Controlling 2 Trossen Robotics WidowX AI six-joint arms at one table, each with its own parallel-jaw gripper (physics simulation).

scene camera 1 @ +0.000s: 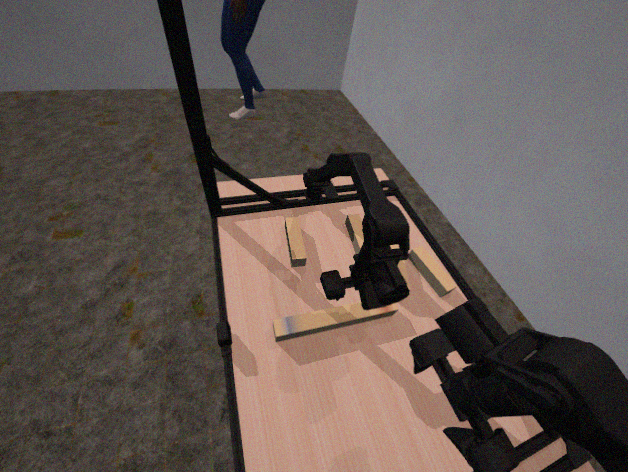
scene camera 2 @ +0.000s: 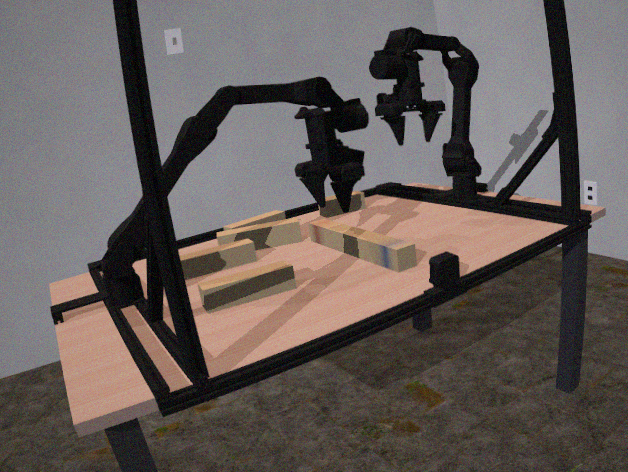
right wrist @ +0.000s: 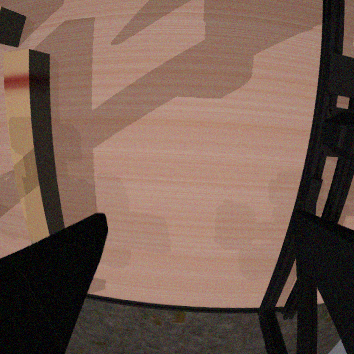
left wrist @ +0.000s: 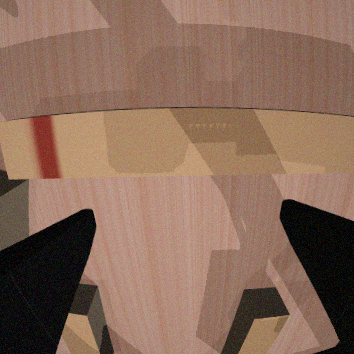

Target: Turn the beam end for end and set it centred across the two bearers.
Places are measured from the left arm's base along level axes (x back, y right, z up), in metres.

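Where they show: left gripper, between the fingertips: point(scene camera 1: 353, 295) point(scene camera 2: 334, 209) point(left wrist: 188, 214); right gripper, between the fingertips: point(scene camera 1: 430, 399) point(scene camera 2: 414, 143) point(right wrist: 201, 222); left arm's base, origin of its link: point(scene camera 1: 312, 195) point(scene camera 2: 125, 301); right arm's base, origin of its link: point(scene camera 2: 465, 197) point(right wrist: 341, 132).
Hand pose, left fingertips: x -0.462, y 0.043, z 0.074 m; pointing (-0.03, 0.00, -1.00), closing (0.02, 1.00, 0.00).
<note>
Each offset is from my left fingertips to the centre of the thing. "pt": to the spot under its first point. Level surfaces: height alone.
The beam {dy +0.037, dx -0.022, dz -0.071 m} point(scene camera 1: 324, 323) point(scene camera 2: 355, 238) point(left wrist: 140, 145) point(right wrist: 20, 110) lies flat on the table, with a blue band near one end and a red band near the other. Several plain wooden blocks look alike, so I cannot tell which two are the bearers: one block {dy +0.083, dx +0.254, dz -0.071 m} point(scene camera 1: 295, 243) point(scene camera 2: 247, 287), a second {dy -0.139, dx +0.230, dz -0.071 m} point(scene camera 2: 220, 259), a third {dy -0.207, dx +0.093, dz -0.068 m} point(scene camera 2: 284, 233) and a fourth {dy -0.322, dx +0.048, dz -0.071 m} point(scene camera 1: 434, 274). My left gripper point(scene camera 2: 335, 208) point(left wrist: 188, 214) is open and empty above the table, close to the beam. My right gripper point(scene camera 1: 431, 399) point(scene camera 2: 414, 142) point(right wrist: 201, 222) is open and empty, high over the table and apart from the beam.
Another block point(scene camera 2: 342, 204) lies behind the left fingers in scene camera 2. A black frame with uprights {pt dy +0.321, dx +0.425, dz +0.332 m} point(scene camera 1: 185, 86) point(scene camera 2: 139, 101) borders the table {dz -0.093 m} point(scene camera 1: 304, 416) point(scene camera 2: 507, 223). A small black box point(scene camera 2: 444, 270) sits on the frame's near rail. A person point(scene camera 1: 241, 50) stands beyond the table.
</note>
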